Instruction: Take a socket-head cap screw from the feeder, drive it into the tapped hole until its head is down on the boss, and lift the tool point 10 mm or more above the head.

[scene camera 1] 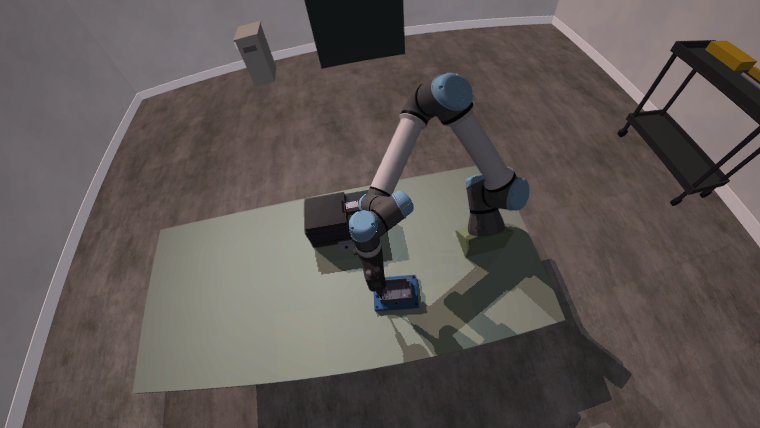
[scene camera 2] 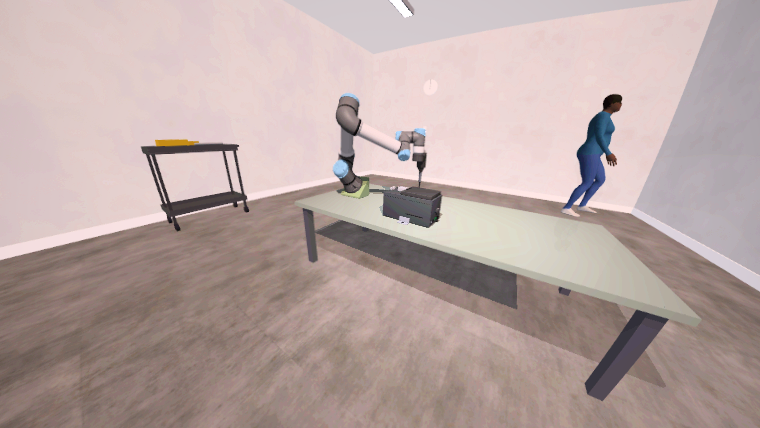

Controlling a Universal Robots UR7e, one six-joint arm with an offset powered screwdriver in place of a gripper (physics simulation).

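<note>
My screwdriver (scene camera 1: 378,291) (scene camera 2: 419,183) points down, with its tip at the left end of the grey metal part (scene camera 1: 397,290) in scene camera 1. That part sits on a blue plate (scene camera 1: 396,306). Whether the tip touches the part cannot be made out. The tapped hole, the boss and any screw at the tip are too small or hidden. The black feeder (scene camera 1: 325,212) (scene camera 2: 410,207) stands on the table behind the tool in scene camera 1. In scene camera 2 the feeder hides the blue plate.
The pale green table (scene camera 1: 223,308) (scene camera 2: 531,239) carries the arm's base on a green block (scene camera 1: 486,243) (scene camera 2: 357,191). A cart (scene camera 1: 675,143) (scene camera 2: 189,149) stands off to the side. A person (scene camera 2: 595,143) in blue is on the floor beyond the table in scene camera 2.
</note>
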